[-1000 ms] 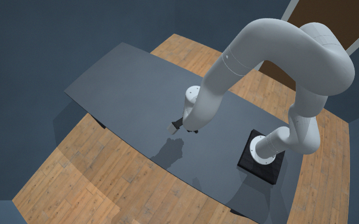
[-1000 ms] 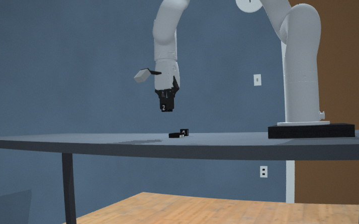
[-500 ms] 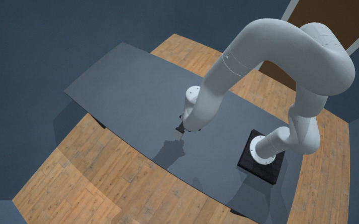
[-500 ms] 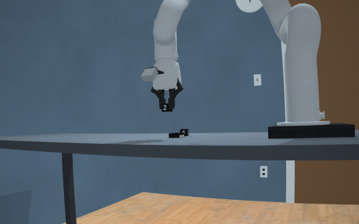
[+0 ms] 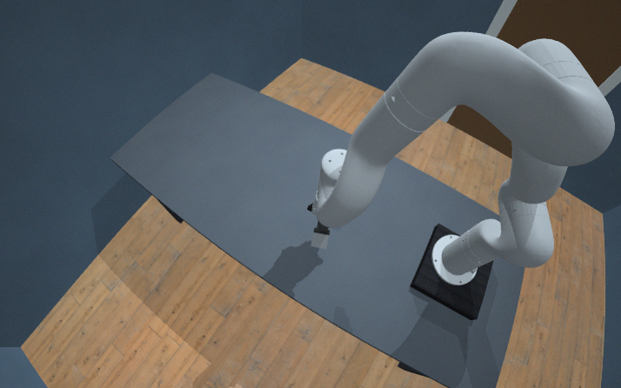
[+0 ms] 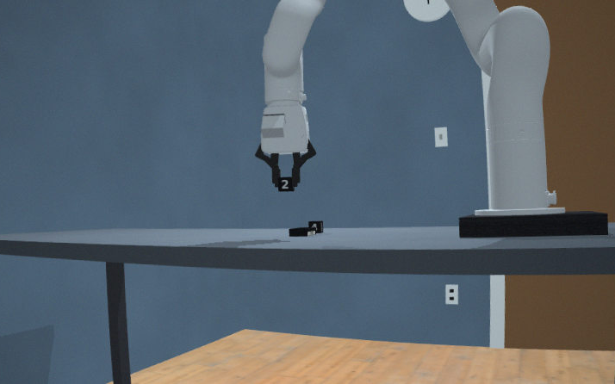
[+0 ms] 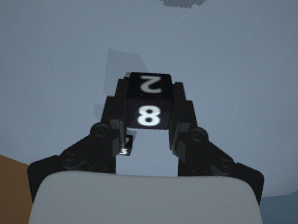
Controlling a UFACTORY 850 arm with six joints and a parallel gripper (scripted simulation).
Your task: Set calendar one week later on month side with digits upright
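Right now my hand is 1 cm above the calendar cube. From my hand the other things lie so: black tray (12 cm below, 10 cm to the right, 4 cm ahead).
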